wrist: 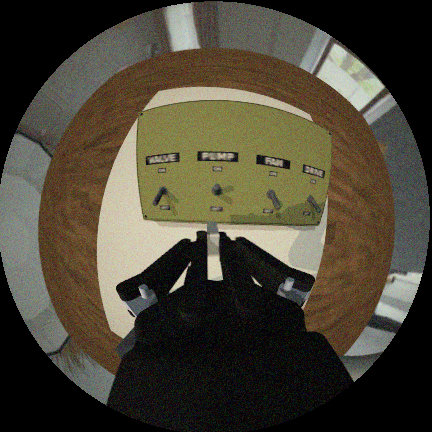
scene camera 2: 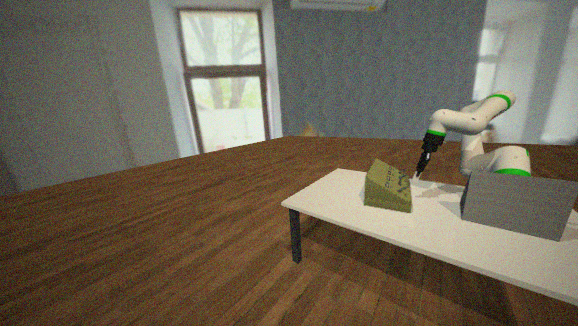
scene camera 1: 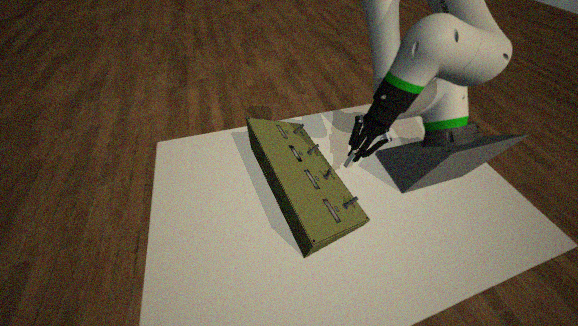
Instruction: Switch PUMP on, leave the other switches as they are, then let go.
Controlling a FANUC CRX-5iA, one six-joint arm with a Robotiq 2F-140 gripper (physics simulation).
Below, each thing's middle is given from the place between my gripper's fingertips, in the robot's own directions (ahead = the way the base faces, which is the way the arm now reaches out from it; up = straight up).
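You'd find the olive switch panel (scene camera 1: 314, 206) 5 cm below my hand, 16 cm ahead of it and 5 cm to the right of it.
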